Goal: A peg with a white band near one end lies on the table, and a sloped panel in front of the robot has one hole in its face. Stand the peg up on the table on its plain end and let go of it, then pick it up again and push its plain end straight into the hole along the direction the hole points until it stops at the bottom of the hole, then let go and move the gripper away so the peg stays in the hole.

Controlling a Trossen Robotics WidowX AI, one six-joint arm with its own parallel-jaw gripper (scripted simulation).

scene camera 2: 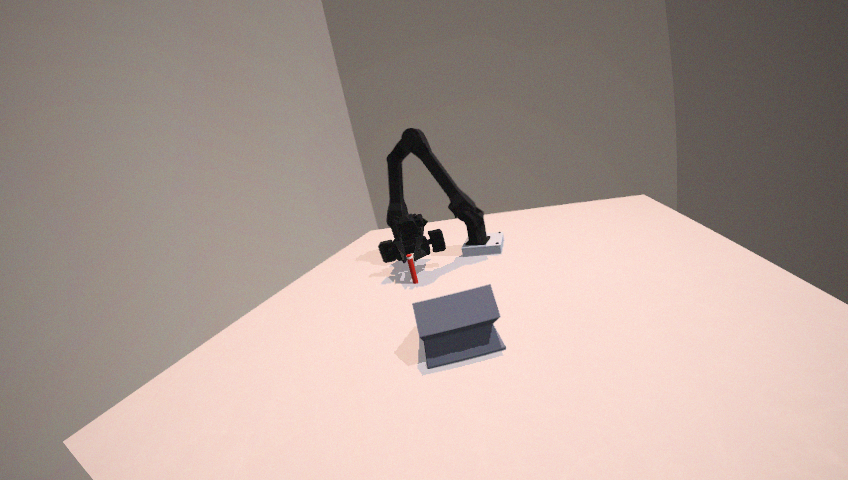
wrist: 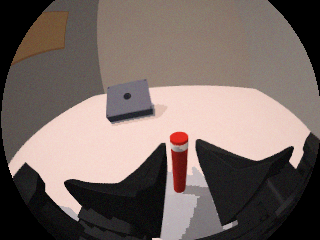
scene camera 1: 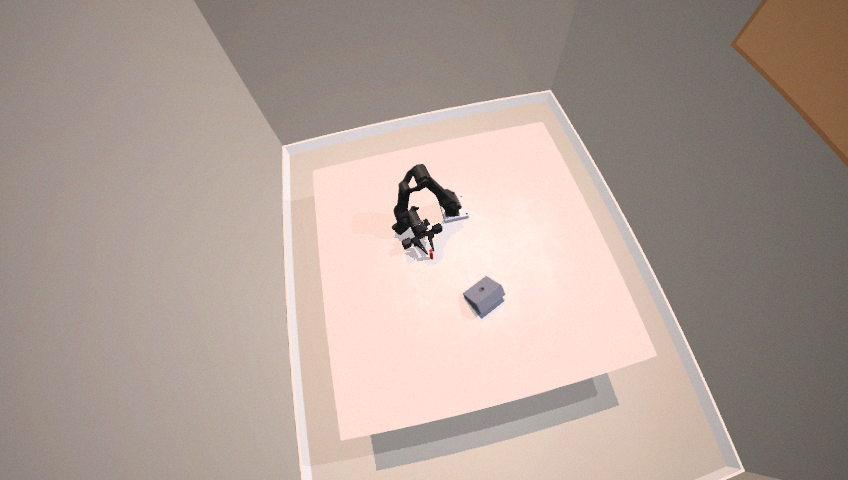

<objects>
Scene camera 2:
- gripper: 408, 260
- grey sloped panel: 457, 312
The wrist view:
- gripper: 181, 145
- red peg: 179, 140
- grey sloped panel: 137, 105
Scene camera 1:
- grey sloped panel: 493, 292
</objects>
